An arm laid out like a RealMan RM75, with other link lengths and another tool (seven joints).
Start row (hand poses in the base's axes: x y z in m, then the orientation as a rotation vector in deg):
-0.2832 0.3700 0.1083 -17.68 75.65 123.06
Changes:
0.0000 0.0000 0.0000 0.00 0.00 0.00
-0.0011 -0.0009 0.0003 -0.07 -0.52 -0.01
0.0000 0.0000 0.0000 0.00 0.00 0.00
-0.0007 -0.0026 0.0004 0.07 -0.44 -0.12
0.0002 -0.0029 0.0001 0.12 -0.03 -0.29
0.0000 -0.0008 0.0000 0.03 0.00 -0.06
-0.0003 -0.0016 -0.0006 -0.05 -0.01 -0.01
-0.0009 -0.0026 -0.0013 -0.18 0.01 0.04
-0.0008 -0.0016 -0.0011 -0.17 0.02 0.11
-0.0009 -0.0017 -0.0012 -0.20 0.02 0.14
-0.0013 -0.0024 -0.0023 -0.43 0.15 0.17
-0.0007 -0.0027 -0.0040 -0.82 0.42 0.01
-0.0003 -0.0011 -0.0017 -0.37 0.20 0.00
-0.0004 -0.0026 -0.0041 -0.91 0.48 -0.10
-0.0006 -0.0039 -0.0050 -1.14 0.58 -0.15
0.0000 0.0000 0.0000 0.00 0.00 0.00
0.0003 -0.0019 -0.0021 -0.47 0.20 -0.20
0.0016 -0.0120 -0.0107 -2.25 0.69 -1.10
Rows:
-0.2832 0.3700 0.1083 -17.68 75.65 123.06
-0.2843 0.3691 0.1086 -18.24 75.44 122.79
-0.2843 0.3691 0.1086 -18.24 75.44 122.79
-0.2850 0.3665 0.1090 -18.58 75.10 122.55
-0.2848 0.3636 0.1091 -18.35 74.92 122.37
-0.2848 0.3628 0.1091 -18.29 74.88 122.34
-0.2851 0.3612 0.1085 -18.31 74.93 122.30
-0.2860 0.3586 0.1072 -18.40 75.14 122.23
-0.2868 0.3570 0.1061 -18.53 75.35 122.23
-0.2877 0.3553 0.1049 -18.69 75.60 122.24
-0.2890 0.3529 0.1026 -18.84 76.18 122.19
-0.2897 0.3502 0.0986 -18.75 77.32 121.88
-0.2900 0.3491 0.0969 -18.69 77.84 121.74
-0.2904 0.3465 0.0928 -18.49 79.10 121.30
-0.2910 0.3426 0.0878 -18.24 80.67 120.71
-0.2910 0.3426 0.0878 -18.24 80.67 120.71
-0.2907 0.3407 0.0857 -18.07 81.27 120.33
-0.2891 0.3287 0.0750 -17.41 83.97 118.27

